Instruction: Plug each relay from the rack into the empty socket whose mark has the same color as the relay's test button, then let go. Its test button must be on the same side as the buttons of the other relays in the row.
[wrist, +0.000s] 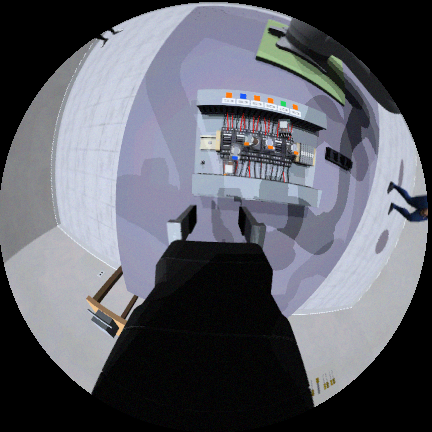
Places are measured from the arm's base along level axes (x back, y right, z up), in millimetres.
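Pixels of known places: gripper, between the fingertips: (217, 214).
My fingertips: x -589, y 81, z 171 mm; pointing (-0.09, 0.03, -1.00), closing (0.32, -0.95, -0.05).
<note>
Ahead of a thing's pixels: the offset from my fingertips to its middle.
My gripper (217, 214) is open and empty, in front of the near edge of the grey panel @[dx +40, dy -78, dz -155 mm] (257, 191). The socket row @[dx +130, dy -39, dz -168 mm] (257, 154) runs across the panel's middle. Clear relays with orange buttons stand in it: one relay @[dx +124, dy -21, dz -137 mm] (253, 141) left of centre, one @[dx +134, dy -53, dz -140 mm] (270, 143) right of centre and one @[dx +150, dy -108, dz -140 mm] (294, 148) near the right end. A relay with a blue button @[dx +92, dy +5, dz -136 mm] (235, 150) is at the left part. Above the row are an orange mark @[dx +207, dy +59, dz -125 mm] (229, 95), a blue mark @[dx +215, dy +31, dz -125 mm] (243, 96) and a green mark @[dx +239, dy -52, dz -125 mm] (283, 104), with further orange marks. The black rack @[dx +229, dy -281, dz -176 mm] (338, 158) stands right of the panel; no relay can be made out in it.
Ribbed wire ducts border the panel, and red and black wires run to the sockets. Pale blocks @[dx +198, dy -82, dz -159 mm] (284, 125) @[dx +59, dy +7, dz -157 mm] (229, 168) sit above and below the row. A green mat (270, 47) and a dark grey robot arm part (312, 42) are at the upper right.
</note>
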